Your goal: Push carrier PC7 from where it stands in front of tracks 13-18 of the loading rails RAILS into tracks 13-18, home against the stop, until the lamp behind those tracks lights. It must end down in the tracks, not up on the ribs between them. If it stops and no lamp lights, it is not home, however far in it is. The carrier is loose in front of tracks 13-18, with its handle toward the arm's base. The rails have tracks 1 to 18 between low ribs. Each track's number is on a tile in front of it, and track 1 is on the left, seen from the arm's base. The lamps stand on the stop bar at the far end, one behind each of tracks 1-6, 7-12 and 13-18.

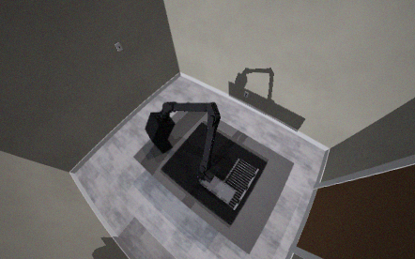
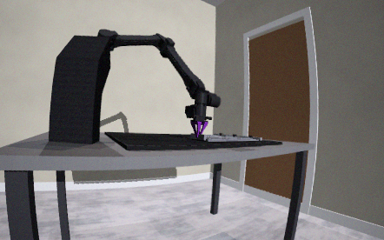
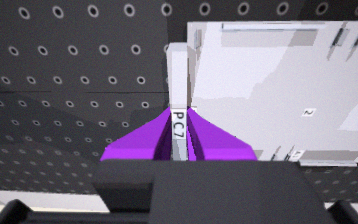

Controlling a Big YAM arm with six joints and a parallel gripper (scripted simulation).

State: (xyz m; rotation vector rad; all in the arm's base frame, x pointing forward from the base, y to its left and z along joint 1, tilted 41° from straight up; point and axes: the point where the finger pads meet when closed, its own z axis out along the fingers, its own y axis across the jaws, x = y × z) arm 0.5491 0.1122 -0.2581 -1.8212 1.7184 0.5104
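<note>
Right now the carrier PC7 is 16 cm ahead of my hand, 2 cm to the left of it and 1 cm below it.
</note>
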